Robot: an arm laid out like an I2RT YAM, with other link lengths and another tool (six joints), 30 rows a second.
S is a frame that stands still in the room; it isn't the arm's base.
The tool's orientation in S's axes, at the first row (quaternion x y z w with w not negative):
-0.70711, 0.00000, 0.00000, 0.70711
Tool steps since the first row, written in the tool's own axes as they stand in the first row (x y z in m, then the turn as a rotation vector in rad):
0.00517, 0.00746, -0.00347, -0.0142, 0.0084, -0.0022
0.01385, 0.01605, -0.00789, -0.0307, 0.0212, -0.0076
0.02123, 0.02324, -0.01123, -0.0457, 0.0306, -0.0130
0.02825, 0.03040, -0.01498, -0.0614, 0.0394, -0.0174
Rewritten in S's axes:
0.00517, -0.00347, -0.00746, -0.0142, -0.0022, -0.0084
0.01385, -0.00789, -0.01605, -0.0307, -0.0076, -0.0212
0.02123, -0.01123, -0.02324, -0.0457, -0.0130, -0.0306
0.02825, -0.01498, -0.03040, -0.0614, -0.0174, -0.0394

